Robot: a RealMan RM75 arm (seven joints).
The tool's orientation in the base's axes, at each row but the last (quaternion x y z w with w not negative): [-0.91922, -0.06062, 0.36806, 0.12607]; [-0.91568, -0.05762, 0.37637, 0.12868]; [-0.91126, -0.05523, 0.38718, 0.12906]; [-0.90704, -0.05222, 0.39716, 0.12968]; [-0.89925, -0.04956, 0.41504, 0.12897]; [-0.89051, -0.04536, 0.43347, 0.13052]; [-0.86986, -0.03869, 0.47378, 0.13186]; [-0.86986, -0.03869, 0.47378, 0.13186]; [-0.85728, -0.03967, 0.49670, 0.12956]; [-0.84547, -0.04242, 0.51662, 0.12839]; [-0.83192, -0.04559, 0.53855, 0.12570]
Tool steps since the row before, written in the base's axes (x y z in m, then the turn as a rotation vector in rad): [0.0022, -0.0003, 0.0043, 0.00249, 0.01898, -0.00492]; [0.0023, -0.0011, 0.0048, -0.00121, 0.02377, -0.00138]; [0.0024, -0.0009, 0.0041, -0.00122, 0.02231, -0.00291]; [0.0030, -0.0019, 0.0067, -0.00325, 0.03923, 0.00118]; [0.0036, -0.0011, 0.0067, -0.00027, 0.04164, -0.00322]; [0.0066, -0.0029, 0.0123, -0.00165, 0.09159, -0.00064]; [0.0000, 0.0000, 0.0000, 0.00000, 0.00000, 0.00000]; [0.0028, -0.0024, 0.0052, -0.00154, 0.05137, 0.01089]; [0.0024, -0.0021, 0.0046, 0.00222, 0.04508, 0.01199]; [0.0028, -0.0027, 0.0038, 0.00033, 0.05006, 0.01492]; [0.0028, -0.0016, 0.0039, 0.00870, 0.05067, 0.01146]
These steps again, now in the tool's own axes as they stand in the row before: [-0.0013, -0.0009, -0.0046, 0.00893, -0.01683, 0.00526]; [-0.0018, -0.0003, -0.0051, 0.00488, -0.02245, 0.00637]; [-0.0013, -0.0003, -0.0046, 0.00564, -0.02062, 0.00711]; [-0.0031, -0.0001, -0.0069, 0.00472, -0.03800, 0.00922]; [-0.0028, -0.0008, -0.0071, 0.01036, -0.03917, 0.01015]; [-0.0058, -0.0008, -0.0130, 0.01723, -0.08787, 0.01936]; [0.0000, 0.0000, 0.0000, 0.00000, 0.00000, 0.00000]; [-0.0032, 0.0008, -0.0055, 0.00017, -0.05224, 0.00556]; [-0.0031, 0.0007, -0.0046, -0.00010, -0.04670, 0.00065]; [-0.0025, 0.0014, -0.0046, -0.00249, -0.05214, 0.00192]; [-0.0026, 0.0004, -0.0043, 0.00418, -0.05234, -0.00424]
